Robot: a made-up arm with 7 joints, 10 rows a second.
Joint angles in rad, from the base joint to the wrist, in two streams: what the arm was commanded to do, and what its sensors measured. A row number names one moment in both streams.
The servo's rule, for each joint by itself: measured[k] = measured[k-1] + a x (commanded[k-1-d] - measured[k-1]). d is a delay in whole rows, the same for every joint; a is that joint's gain. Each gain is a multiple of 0.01, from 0.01 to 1. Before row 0 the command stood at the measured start. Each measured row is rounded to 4 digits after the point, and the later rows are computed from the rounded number. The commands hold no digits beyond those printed.
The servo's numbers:
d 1
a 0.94 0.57 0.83 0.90 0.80 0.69 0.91
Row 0, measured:
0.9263 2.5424 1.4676 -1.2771 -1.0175 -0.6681 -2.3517
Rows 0 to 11, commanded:
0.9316 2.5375 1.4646 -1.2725 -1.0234 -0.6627 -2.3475
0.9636 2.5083 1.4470 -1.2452 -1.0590 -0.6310 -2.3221
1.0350 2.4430 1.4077 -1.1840 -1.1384 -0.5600 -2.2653
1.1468 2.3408 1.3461 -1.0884 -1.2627 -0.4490 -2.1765
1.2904 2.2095 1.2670 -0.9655 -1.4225 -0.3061 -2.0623
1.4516 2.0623 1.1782 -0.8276 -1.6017 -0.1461 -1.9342
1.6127 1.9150 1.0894 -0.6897 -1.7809 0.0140 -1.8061
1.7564 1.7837 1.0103 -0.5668 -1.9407 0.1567 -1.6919
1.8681 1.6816 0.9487 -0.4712 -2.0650 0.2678 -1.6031
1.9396 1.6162 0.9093 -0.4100 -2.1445 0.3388 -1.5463
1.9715 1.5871 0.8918 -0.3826 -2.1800 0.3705 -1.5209
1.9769 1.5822 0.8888 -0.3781 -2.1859 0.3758 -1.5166
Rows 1 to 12, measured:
0.9263 2.5424 1.4676 -1.2771 -1.0175 -0.6681 -2.3517
0.9313 2.5396 1.4651 -1.2730 -1.0222 -0.6644 -2.3479
0.9617 2.5218 1.4501 -1.2480 -1.0516 -0.6414 -2.3244
1.0306 2.4769 1.4149 -1.1904 -1.1210 -0.5852 -2.2706
1.1398 2.3993 1.3578 -1.0986 -1.2344 -0.4912 -2.1850
1.2814 2.2911 1.2824 -0.9788 -1.3849 -0.3635 -2.0733
1.4414 2.1607 1.1959 -0.8427 -1.5583 -0.2135 -1.9467
1.6024 2.0207 1.1075 -0.7050 -1.7364 -0.0565 -1.8188
1.7472 1.8856 1.0268 -0.5806 -1.8998 0.0906 -1.7033
1.8608 1.7693 0.9620 -0.4821 -2.0320 0.2129 -1.6121
1.9349 1.6820 0.9183 -0.4172 -2.1220 0.2998 -1.5522
1.9693 1.6279 0.8963 -0.3861 -2.1684 0.3486 -1.5237

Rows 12 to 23, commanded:
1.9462 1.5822 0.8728 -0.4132 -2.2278 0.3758 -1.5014
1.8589 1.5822 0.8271 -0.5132 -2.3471 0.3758 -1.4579
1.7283 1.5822 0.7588 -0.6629 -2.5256 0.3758 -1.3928
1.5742 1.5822 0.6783 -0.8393 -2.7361 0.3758 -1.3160
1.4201 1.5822 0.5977 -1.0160 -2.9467 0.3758 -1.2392
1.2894 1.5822 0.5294 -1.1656 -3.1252 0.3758 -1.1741
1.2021 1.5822 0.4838 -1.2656 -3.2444 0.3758 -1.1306
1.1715 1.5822 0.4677 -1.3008 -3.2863 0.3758 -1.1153
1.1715 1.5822 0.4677 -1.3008 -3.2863 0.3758 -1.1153
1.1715 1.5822 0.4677 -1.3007 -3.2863 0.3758 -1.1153
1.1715 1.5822 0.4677 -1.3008 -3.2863 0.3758 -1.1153
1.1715 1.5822 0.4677 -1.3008 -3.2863 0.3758 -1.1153
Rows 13 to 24, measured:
1.9764 1.6019 0.8901 -0.3789 -2.1824 0.3674 -1.5172
1.9480 1.5907 0.8757 -0.4098 -2.2187 0.3732 -1.5028
1.8642 1.5859 0.8354 -0.5029 -2.3214 0.3750 -1.4619
1.7365 1.5838 0.7718 -0.6469 -2.4848 0.3756 -1.3990
1.5839 1.5829 0.6942 -0.8201 -2.6858 0.3757 -1.3235
1.4299 1.5825 0.6141 -0.9964 -2.8945 0.3758 -1.2468
1.2978 1.5823 0.5438 -1.1487 -3.0791 0.3758 -1.1806
1.2078 1.5822 0.4940 -1.2539 -3.2113 0.3758 -1.1351
1.1737 1.5822 0.4722 -1.2961 -3.2713 0.3758 -1.1171
1.1716 1.5822 0.4685 -1.3003 -3.2833 0.3758 -1.1155
1.1715 1.5822 0.4678 -1.3007 -3.2857 0.3758 -1.1153
1.1715 1.5822 0.4677 -1.3008 -3.2862 0.3758 -1.1153

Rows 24 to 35, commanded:
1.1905 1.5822 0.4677 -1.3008 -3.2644 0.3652 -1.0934
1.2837 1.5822 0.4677 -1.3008 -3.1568 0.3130 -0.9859
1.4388 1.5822 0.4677 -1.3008 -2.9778 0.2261 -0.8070
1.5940 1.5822 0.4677 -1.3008 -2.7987 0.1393 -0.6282
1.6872 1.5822 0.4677 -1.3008 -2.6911 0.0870 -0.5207
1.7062 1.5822 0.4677 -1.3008 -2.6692 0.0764 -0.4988
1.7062 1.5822 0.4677 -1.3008 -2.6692 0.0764 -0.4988
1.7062 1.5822 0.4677 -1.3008 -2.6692 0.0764 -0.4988
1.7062 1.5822 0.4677 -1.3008 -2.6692 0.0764 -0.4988
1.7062 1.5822 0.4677 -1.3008 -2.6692 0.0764 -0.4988
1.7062 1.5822 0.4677 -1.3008 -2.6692 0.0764 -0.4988
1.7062 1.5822 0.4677 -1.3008 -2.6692 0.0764 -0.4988
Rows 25 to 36, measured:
1.1715 1.5822 0.4677 -1.3008 -3.2863 0.3758 -1.1153
1.1894 1.5822 0.4677 -1.3008 -3.2688 0.3685 -1.0954
1.2780 1.5822 0.4677 -1.3008 -3.1792 0.3302 -0.9958
1.4292 1.5822 0.4677 -1.3008 -3.0181 0.2584 -0.8240
1.5841 1.5822 0.4677 -1.3008 -2.8426 0.1762 -0.6458
1.6810 1.5822 0.4677 -1.3008 -2.7214 0.1147 -0.5320
1.7047 1.5822 0.4677 -1.3008 -2.6796 0.0883 -0.5018
1.7061 1.5822 0.4677 -1.3008 -2.6713 0.0801 -0.4991
1.7062 1.5822 0.4677 -1.3008 -2.6696 0.0775 -0.4988
1.7062 1.5822 0.4677 -1.3008 -2.6693 0.0767 -0.4988
1.7062 1.5822 0.4677 -1.3008 -2.6692 0.0765 -0.4988
1.7062 1.5822 0.4677 -1.3008 -2.6692 0.0764 -0.4988

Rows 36 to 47, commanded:
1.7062 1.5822 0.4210 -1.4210 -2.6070 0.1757 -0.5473
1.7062 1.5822 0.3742 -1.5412 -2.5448 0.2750 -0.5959
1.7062 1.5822 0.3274 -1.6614 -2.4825 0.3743 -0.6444
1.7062 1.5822 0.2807 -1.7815 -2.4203 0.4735 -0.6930
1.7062 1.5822 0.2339 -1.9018 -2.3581 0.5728 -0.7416
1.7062 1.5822 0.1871 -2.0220 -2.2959 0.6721 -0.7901
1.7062 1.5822 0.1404 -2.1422 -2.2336 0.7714 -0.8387
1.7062 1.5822 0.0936 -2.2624 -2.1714 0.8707 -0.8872
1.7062 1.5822 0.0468 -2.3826 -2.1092 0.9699 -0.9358
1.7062 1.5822 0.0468 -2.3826 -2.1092 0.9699 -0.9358
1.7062 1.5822 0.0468 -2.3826 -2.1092 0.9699 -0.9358
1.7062 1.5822 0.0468 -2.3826 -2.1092 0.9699 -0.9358
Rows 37 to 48, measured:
1.7062 1.5822 0.4677 -1.3008 -2.6692 0.0764 -0.4988
1.7062 1.5822 0.4289 -1.4090 -2.6194 0.1449 -0.5429
1.7062 1.5822 0.3835 -1.5280 -2.5597 0.2347 -0.5911
1.7062 1.5822 0.3369 -1.6481 -2.4979 0.3310 -0.6396
1.7062 1.5822 0.2903 -1.7682 -2.4358 0.4293 -0.6882
1.7062 1.5822 0.2435 -1.8884 -2.3736 0.5283 -0.7368
1.7062 1.5822 0.1967 -2.0086 -2.3114 0.6275 -0.7853
1.7062 1.5822 0.1500 -2.1288 -2.2492 0.7268 -0.8339
1.7062 1.5822 0.1032 -2.2490 -2.1870 0.8261 -0.8824
1.7062 1.5822 0.0564 -2.3692 -2.1248 0.9253 -0.9310
1.7062 1.5822 0.0484 -2.3813 -2.1123 0.9561 -0.9354
1.7062 1.5822 0.0471 -2.3825 -2.1098 0.9656 -0.9358

